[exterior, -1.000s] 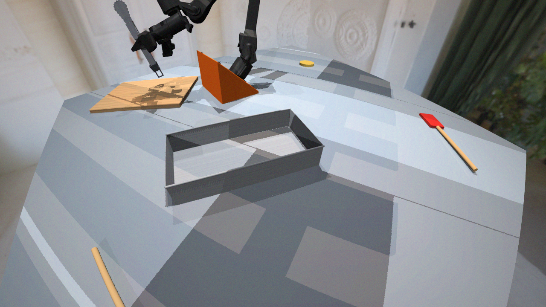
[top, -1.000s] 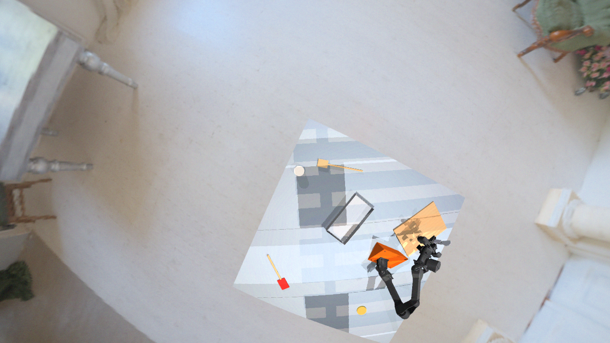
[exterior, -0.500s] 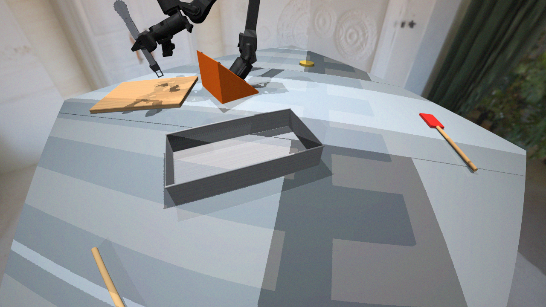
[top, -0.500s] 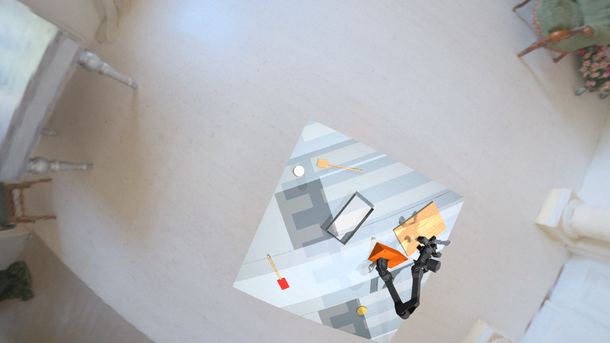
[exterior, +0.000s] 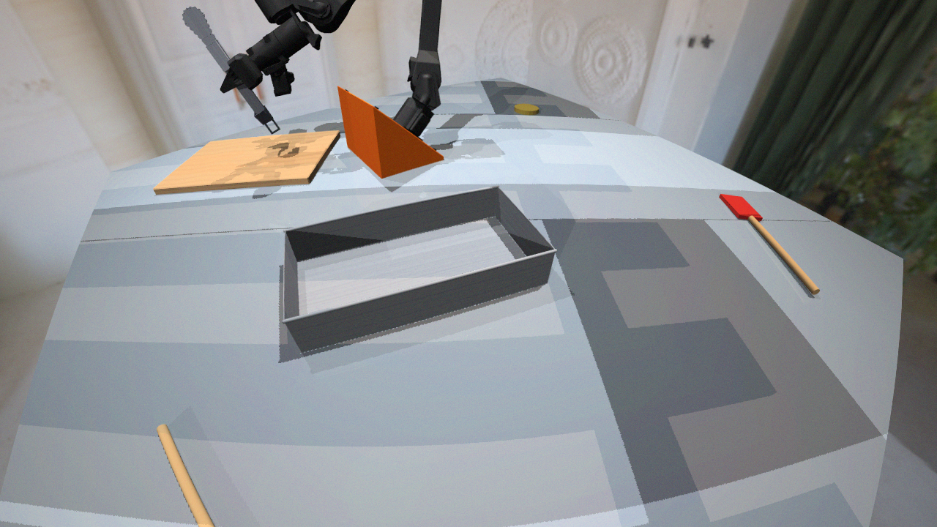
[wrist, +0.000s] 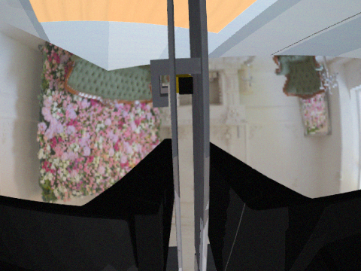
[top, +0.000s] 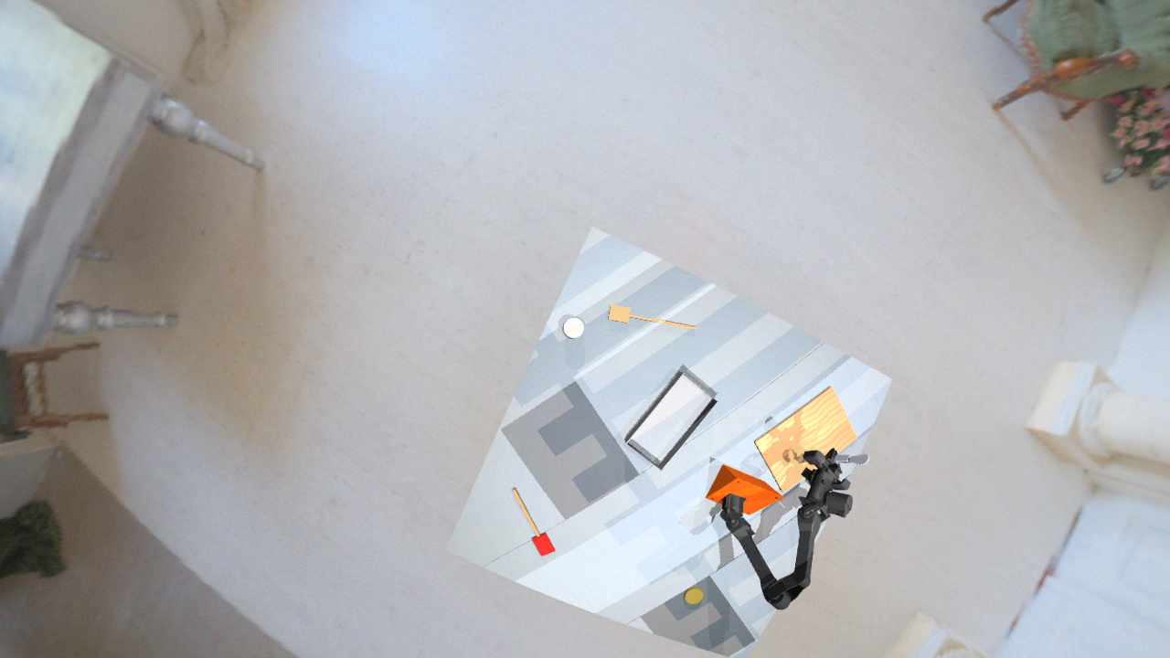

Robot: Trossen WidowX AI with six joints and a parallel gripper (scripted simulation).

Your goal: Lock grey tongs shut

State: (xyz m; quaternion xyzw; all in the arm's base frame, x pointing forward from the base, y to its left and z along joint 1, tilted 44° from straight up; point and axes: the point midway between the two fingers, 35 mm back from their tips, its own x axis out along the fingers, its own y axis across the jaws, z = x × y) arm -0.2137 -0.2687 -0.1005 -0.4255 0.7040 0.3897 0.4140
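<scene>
My gripper tip is now 160 mm above the wooden board and 10 mm to the right of it. From my gripper tip the other things lie so: grey roasting tin: 530 mm ahead, 140 mm below, 110 mm to the left; white disc: 950 mm ahead, 150 mm below, 70 mm to the right; red spatula: 830 mm ahead, 650 mm to the left, 160 mm below.
</scene>
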